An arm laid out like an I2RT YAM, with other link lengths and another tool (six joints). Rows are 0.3 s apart.
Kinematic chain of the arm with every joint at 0, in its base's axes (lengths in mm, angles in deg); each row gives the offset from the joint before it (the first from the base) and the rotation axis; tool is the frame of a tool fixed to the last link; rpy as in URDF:
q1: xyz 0 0 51.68 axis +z
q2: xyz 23 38.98 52.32 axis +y
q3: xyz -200.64 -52.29 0 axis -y
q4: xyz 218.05 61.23 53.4 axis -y
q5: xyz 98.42 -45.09 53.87 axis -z
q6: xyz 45.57 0 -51.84 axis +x
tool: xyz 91 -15 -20 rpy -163.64 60.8 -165.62
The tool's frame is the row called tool.
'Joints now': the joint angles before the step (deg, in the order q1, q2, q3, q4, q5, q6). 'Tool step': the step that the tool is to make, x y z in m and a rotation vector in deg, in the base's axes. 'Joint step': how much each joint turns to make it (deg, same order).
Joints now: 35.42 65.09 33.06 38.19 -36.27 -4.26
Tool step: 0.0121 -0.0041 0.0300 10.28 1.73 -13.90
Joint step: 4.99 -0.15 -0.62 8.34 20.21 6.36
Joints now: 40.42 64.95 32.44 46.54 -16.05 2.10
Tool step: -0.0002 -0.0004 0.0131 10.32 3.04 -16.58
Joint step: 9.84 3.59 0.43 8.55 27.99 1.46
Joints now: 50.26 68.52 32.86 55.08 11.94 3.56
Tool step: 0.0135 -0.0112 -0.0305 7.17 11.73 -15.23
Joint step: 4.06 5.53 2.67 -1.90 22.47 8.05
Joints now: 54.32 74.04 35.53 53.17 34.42 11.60
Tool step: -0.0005 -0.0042 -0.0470 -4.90 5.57 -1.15
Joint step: 0.01 1.50 -3.78 -2.95 1.44 1.74
